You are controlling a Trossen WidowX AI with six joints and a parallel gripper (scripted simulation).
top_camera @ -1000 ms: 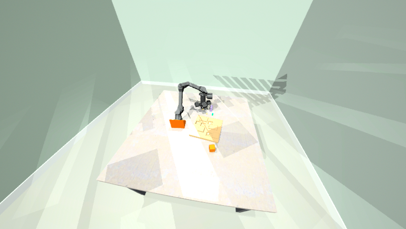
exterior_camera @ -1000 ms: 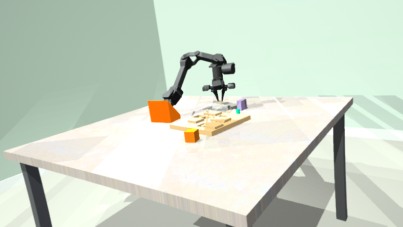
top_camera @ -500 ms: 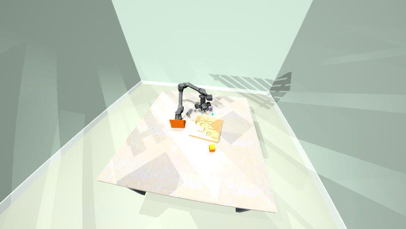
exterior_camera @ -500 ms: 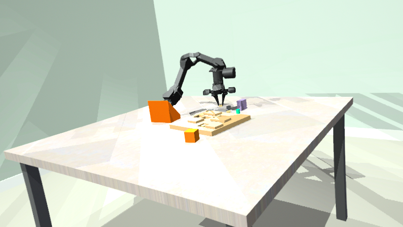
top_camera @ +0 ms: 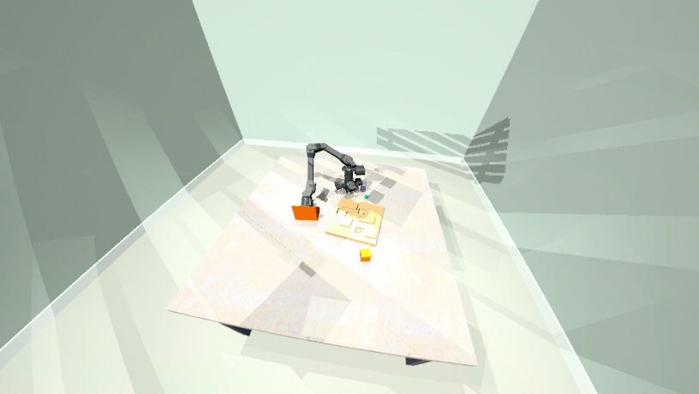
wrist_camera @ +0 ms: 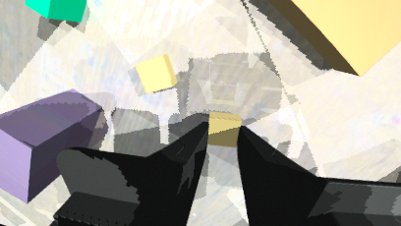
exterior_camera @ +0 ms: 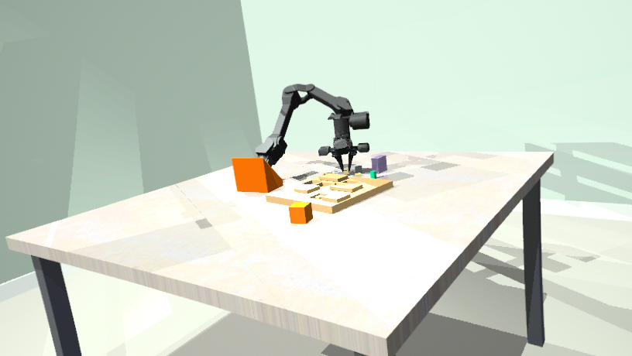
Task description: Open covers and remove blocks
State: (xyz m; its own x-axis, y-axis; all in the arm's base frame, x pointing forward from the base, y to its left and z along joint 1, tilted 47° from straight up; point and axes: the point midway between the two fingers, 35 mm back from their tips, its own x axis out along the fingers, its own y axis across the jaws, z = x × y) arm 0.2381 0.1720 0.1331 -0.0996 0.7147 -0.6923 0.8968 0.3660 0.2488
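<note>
The grey block lies 20 mm ahead of my gripper tip and 60 mm to the left of it. The rest, counted from my gripper tip: purple block 100 mm ahead, 70 mm to the left, 10 mm above; then orange cube 150 mm ahead, 480 mm to the right, 10 mm above; then green block 130 mm ahead, 20 mm to the right.
</note>
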